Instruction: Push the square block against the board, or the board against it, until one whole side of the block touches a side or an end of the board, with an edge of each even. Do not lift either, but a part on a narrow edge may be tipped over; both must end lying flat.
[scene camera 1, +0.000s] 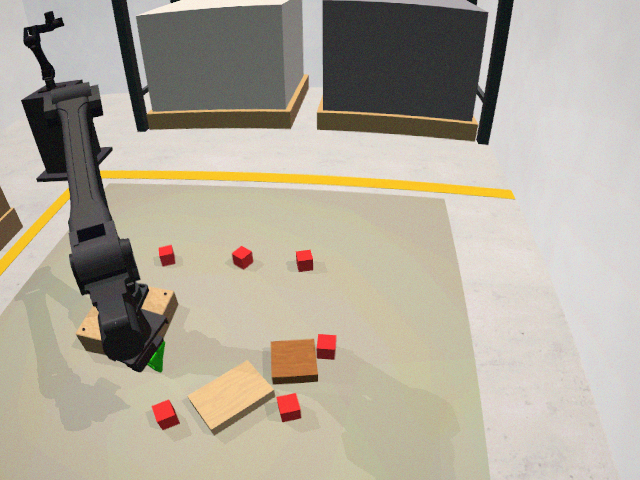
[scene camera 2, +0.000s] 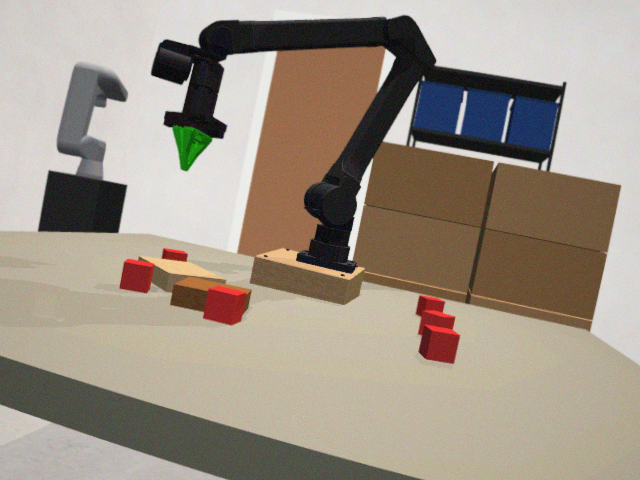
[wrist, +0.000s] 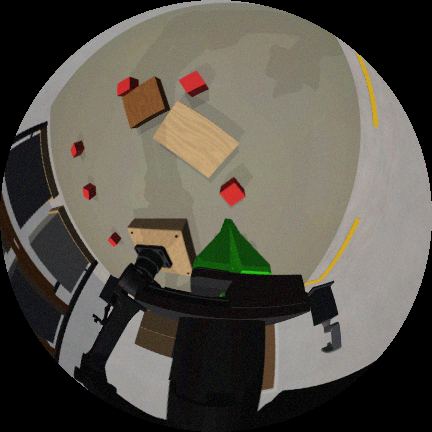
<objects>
gripper: scene camera 1; scene camera 2; wrist 226, 222
square block: scene camera 1 293, 361; scene camera 2; wrist
board: scene camera 1 227, 399; scene camera 2 166, 273; wrist 187, 133
same spot on gripper: (scene camera 2: 191, 140) = (scene camera 1: 163, 351)
same spot on square block: (wrist: 147, 100) = (scene camera 2: 203, 283)
</objects>
